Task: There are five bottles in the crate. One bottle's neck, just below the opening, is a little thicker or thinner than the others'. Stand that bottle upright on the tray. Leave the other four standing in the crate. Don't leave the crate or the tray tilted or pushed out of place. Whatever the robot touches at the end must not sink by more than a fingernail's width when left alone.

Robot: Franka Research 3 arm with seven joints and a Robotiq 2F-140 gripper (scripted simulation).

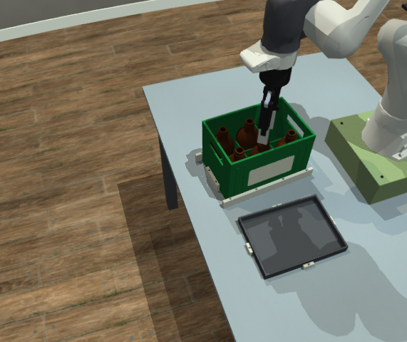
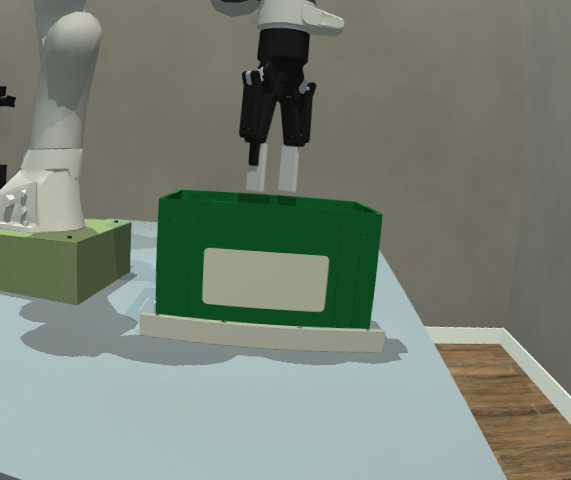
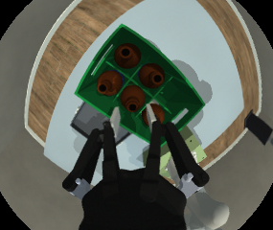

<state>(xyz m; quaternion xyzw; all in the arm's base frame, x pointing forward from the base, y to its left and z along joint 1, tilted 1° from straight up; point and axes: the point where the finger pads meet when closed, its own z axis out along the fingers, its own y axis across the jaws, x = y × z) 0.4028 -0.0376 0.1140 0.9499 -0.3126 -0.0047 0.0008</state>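
The green crate lies 13 cm below my hand and 4 cm to the right of it. From my hand the other things lie so: dark tray (23 cm to the left, 20 cm below, 2 cm behind); bottle (13 cm below, 8 cm to the right, 1 cm ahead).
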